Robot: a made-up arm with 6 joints. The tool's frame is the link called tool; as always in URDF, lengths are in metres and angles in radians. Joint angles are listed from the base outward.
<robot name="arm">
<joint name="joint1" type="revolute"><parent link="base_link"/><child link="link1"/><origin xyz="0 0 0.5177"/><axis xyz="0 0 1"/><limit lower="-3.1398" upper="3.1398"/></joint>
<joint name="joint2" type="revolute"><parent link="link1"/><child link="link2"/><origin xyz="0 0 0" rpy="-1.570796 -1.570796 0"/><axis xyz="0 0 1"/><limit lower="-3.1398" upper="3.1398"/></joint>
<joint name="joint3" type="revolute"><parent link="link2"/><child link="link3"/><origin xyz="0.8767 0 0" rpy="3.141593 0 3.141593"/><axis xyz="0 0 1"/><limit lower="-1.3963" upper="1.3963"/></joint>
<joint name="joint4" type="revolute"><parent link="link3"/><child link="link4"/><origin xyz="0 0 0" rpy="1.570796 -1.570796 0"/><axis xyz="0 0 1"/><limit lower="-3.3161" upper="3.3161"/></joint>
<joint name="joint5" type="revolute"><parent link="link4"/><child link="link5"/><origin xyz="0 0 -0.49" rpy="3.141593 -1.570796 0"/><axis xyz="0 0 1"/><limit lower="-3.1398" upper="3.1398"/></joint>
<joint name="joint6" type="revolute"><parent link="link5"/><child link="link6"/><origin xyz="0 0 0.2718" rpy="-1.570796 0 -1.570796"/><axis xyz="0 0 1"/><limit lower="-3.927" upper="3.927"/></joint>
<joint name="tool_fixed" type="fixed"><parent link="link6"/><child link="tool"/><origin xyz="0 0 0" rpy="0 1.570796 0"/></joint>
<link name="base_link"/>
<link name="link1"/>
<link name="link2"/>
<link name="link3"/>
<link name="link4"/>
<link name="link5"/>
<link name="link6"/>
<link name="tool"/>
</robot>
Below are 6 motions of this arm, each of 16 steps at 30 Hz.
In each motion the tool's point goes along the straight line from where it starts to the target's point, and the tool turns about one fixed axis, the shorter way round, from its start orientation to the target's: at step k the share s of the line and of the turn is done. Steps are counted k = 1, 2, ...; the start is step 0. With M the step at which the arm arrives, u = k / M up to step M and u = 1 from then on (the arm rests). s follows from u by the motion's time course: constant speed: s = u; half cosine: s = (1 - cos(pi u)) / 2; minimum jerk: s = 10 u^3 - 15 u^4 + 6 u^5.
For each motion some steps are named. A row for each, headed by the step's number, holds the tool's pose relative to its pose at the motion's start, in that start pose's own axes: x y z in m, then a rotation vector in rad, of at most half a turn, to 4 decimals.
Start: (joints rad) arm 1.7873 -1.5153 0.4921 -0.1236 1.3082 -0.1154
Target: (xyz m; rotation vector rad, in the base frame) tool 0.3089 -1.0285 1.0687 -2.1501 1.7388 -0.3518
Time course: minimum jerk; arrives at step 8
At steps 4, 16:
4: -0.0059 0.0900 -0.0370 0.1383 0.0864 0.0364
16: -0.0118 0.1800 -0.0740 0.2765 0.1728 0.0727

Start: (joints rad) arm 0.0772 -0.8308 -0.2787 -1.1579 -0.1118 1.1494
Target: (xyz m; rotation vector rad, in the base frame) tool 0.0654 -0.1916 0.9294 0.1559 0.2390 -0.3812
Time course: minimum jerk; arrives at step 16
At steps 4, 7, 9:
4: 0.0014 -0.0094 -0.0278 0.0081 0.0754 -0.0616
7: 0.0051 -0.0347 -0.1031 0.0300 0.2798 -0.2284
9: 0.0081 -0.0557 -0.1654 0.0482 0.4487 -0.3663

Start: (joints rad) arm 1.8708 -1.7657 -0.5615 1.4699 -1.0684 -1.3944
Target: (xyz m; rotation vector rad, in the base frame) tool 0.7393 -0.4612 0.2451 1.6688 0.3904 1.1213
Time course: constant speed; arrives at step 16
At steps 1, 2, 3, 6, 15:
1: 0.0168 -0.0404 -0.0350 0.0477 0.0189 0.0101
2: 0.0337 -0.0808 -0.0700 0.0955 0.0377 0.0201
3: 0.0505 -0.1212 -0.1050 0.1432 0.0566 0.0302
6: 0.1010 -0.2423 -0.2099 0.2864 0.1132 0.0604
15: 0.2525 -0.6058 -0.5248 0.7160 0.2830 0.1511

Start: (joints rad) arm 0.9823 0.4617 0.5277 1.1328 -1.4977 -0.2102
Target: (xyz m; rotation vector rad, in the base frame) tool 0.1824 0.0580 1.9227 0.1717 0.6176 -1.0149
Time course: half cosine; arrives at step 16
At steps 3, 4, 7, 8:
3: -0.0178 -0.0410 -0.0495 0.1141 0.0432 -0.0283
4: -0.0309 -0.0713 -0.0860 0.1983 0.0750 -0.0492
7: -0.0849 -0.1960 -0.2364 0.5448 0.2061 -0.1351
8: -0.1054 -0.2434 -0.2937 0.6769 0.2561 -0.1679

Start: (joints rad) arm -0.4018 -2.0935 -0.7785 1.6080 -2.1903 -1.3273
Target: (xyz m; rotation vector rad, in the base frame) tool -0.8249 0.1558 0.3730 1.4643 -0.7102 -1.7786
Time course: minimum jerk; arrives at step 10
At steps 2, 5, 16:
2: 0.0161 -0.0021 -0.0092 0.0008 0.0222 0.0072
5: 0.1393 -0.0182 -0.0797 0.0066 0.1919 0.0619
16: 0.2786 -0.0364 -0.1594 0.0133 0.3838 0.1238

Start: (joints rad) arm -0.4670 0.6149 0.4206 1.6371 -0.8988 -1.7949
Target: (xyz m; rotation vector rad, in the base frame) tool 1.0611 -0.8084 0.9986 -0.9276 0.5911 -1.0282
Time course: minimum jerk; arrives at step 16
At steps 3, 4, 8, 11, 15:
3: 0.0196 0.0019 -0.0186 -0.0526 -0.0089 0.0085
4: 0.0416 0.0040 -0.0395 -0.1117 -0.0188 0.0180
8: 0.2010 0.0192 -0.1906 -0.5396 -0.0908 0.0869
11: 0.3297 0.0315 -0.3125 -0.8850 -0.1489 0.1425
15: 0.4012 0.0384 -0.3803 -1.0768 -0.1812 0.1734

